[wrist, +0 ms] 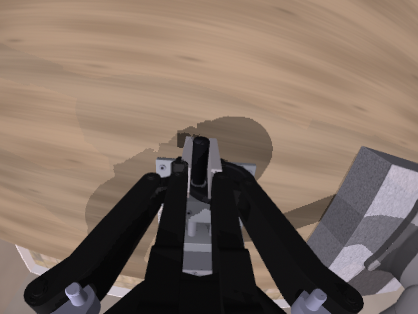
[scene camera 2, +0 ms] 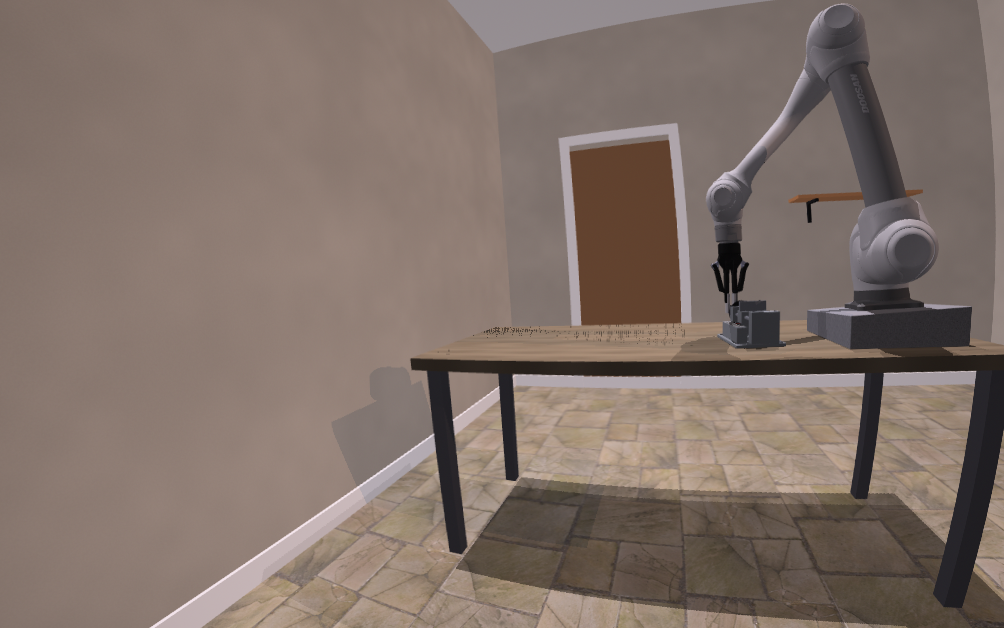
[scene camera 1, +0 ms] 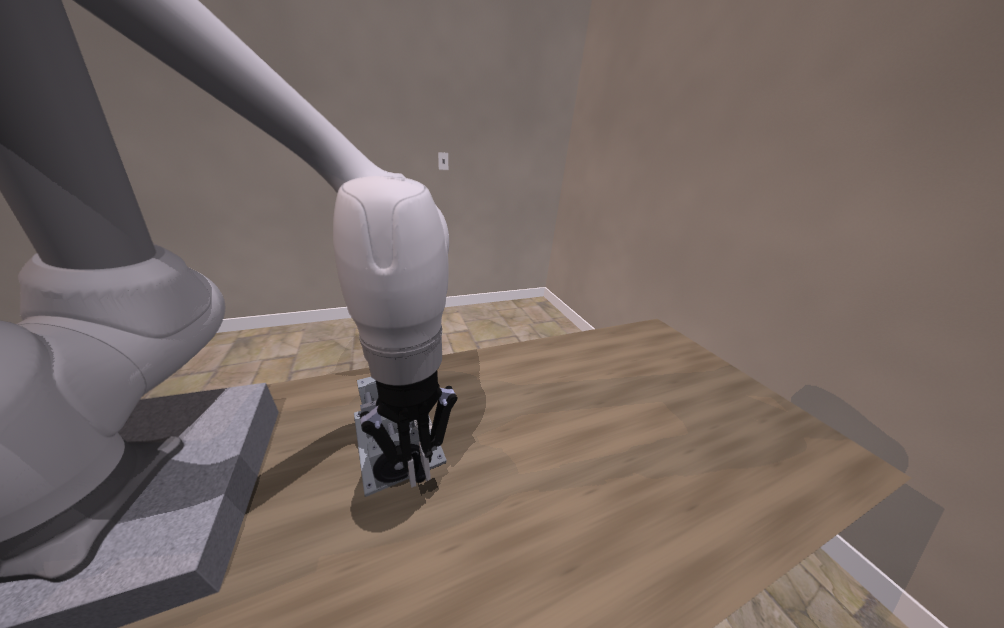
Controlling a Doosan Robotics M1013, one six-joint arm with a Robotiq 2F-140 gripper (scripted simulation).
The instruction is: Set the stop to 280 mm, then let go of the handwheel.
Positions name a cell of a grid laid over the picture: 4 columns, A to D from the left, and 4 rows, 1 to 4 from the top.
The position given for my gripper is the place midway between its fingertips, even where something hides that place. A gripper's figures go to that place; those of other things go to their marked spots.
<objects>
My gripper (wrist: B2) is 20 cm from the lens. A handwheel (wrist: B3): 20 cm from the lens.
</objects>
